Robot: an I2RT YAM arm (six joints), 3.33 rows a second.
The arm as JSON. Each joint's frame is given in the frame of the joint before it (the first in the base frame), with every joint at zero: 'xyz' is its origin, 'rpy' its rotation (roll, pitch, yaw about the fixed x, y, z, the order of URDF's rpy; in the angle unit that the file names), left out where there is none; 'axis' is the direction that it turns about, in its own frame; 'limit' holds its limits. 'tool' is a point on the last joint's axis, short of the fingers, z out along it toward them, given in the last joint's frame.
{
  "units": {
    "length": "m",
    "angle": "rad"
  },
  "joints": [
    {
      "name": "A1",
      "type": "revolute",
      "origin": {
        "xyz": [
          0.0,
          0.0,
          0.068
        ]
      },
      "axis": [
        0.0,
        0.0,
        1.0
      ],
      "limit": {
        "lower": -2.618,
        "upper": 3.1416
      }
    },
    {
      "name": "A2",
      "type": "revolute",
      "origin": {
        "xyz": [
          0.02,
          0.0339,
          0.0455
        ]
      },
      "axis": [
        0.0,
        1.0,
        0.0
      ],
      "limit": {
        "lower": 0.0,
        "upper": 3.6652
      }
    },
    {
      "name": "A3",
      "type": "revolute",
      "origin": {
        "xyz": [
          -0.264,
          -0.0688,
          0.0
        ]
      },
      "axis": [
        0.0,
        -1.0,
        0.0
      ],
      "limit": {
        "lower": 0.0,
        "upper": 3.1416
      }
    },
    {
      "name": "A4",
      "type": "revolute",
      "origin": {
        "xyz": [
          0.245,
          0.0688,
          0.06
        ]
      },
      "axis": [
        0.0,
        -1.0,
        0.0
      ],
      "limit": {
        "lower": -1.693,
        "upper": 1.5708
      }
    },
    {
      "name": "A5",
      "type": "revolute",
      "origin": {
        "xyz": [
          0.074,
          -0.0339,
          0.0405
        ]
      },
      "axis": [
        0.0,
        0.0,
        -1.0
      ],
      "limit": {
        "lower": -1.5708,
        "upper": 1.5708
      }
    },
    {
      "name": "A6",
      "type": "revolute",
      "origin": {
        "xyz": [
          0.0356,
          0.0,
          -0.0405
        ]
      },
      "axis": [
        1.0,
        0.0,
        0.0
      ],
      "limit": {
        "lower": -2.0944,
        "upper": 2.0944
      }
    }
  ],
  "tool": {
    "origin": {
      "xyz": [
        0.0,
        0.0,
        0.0
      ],
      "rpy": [
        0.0,
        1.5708,
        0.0
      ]
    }
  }
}
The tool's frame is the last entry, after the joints.
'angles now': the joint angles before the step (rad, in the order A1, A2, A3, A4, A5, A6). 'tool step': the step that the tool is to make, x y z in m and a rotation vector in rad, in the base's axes. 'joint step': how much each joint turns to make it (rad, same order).
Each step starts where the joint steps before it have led.
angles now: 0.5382, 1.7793, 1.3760, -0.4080, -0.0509, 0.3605
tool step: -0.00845, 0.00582, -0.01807, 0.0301, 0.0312, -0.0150
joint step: 0.0232, 0.0001, -0.0706, 0.0628, -0.0043, 0.0567
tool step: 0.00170, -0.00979, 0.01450, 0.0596, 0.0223, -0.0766
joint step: -0.0243, -0.0291, 0.0184, -0.0306, -0.0093, 0.0811
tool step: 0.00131, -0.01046, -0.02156, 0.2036, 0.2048, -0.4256
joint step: -0.0186, 0.0167, -0.0490, 0.0049, 0.0690, 0.4888
